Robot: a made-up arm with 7 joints.
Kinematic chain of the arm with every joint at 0, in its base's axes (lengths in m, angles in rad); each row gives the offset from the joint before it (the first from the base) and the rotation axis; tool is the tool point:
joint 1: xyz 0 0 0.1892 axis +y
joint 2: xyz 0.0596 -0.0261 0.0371 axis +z
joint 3: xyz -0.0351 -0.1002 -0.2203 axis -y
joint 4: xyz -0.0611 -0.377 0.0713 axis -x
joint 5: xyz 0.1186 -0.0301 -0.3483 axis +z
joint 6: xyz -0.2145 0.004 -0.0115 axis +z
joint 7: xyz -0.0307 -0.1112 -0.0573 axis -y
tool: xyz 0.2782 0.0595 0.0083
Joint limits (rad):
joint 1: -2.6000..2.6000
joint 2: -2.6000..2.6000
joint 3: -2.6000..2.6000
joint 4: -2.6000..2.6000
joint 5: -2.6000..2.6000
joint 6: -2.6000..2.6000
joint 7: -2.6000..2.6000
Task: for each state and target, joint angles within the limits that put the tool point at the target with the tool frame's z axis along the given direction. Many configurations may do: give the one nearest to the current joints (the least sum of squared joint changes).
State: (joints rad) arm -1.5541 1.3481 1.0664 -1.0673 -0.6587 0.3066 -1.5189
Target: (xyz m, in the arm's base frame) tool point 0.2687 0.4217 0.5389 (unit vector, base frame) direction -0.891 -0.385 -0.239
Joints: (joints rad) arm -1.6088 1.3758 1.4946 -0.4599 -0.1682 0.5311 -1.1828
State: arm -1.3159 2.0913 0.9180 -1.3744 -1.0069 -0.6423 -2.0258
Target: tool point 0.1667 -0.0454 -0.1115 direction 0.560 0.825 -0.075
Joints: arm -1.0528 1.7468 1.1163 -0.9825 -1.1122 -0.5926 -1.7928
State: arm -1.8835 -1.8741 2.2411 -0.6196 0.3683 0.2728 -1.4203
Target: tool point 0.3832 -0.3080 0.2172 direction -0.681 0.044 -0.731
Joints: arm -2.2034 -2.4269 1.7133 -0.8834 -0.1601 -0.1369 -1.6094
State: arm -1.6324 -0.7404 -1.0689 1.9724 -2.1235 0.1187 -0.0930
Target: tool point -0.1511 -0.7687 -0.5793 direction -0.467 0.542 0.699
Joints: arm -1.2148 -0.9547 -0.8936 1.8375 -2.2961 -0.1926 -0.9153
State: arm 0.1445 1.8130 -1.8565 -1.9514 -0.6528 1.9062 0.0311
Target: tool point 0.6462 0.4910 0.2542 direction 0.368 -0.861 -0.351
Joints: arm -0.0312 1.6400 -1.1726 -2.6000 -0.9005 2.4349 0.2407
